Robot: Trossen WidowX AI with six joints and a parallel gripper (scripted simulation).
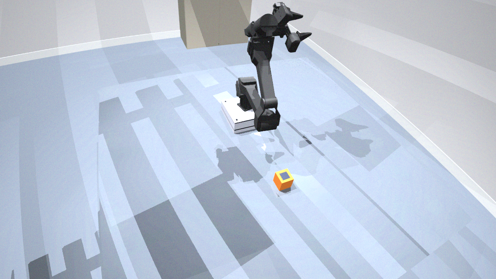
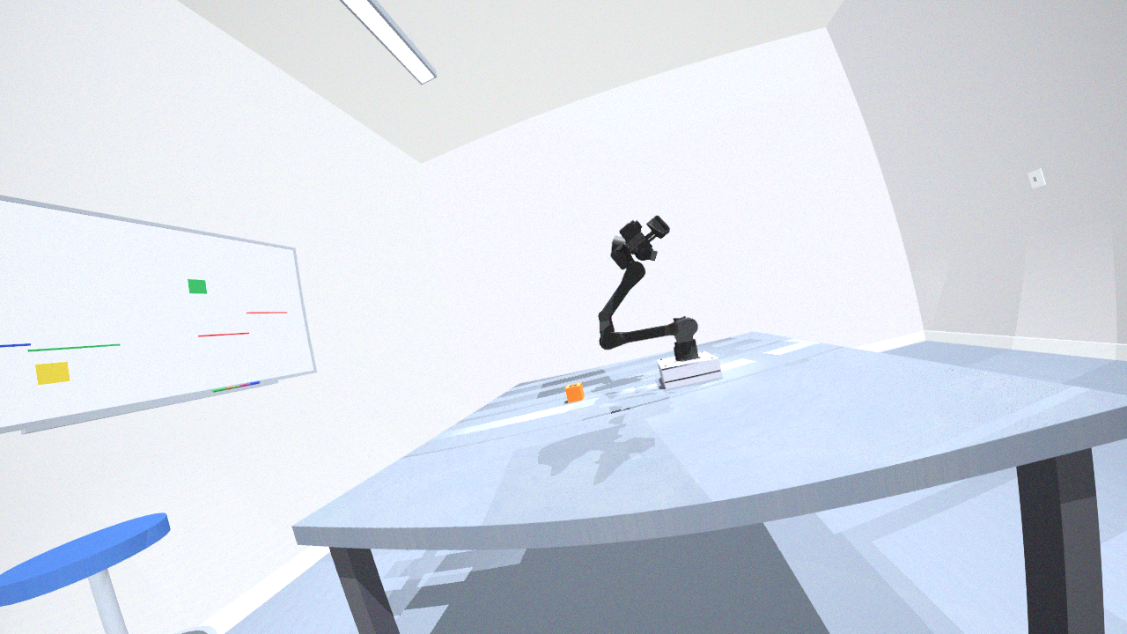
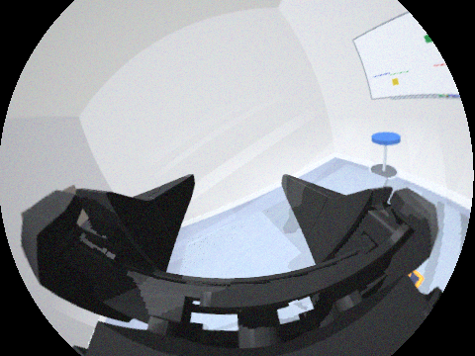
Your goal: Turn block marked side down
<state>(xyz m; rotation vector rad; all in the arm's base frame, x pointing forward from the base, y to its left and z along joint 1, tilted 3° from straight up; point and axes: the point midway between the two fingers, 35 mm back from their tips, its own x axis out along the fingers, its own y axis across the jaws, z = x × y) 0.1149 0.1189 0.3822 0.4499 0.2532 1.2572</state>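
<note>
Now: gripper tip 27 cm short of the orange block, 25 cm to the left of it and 41 cm above it.
</note>
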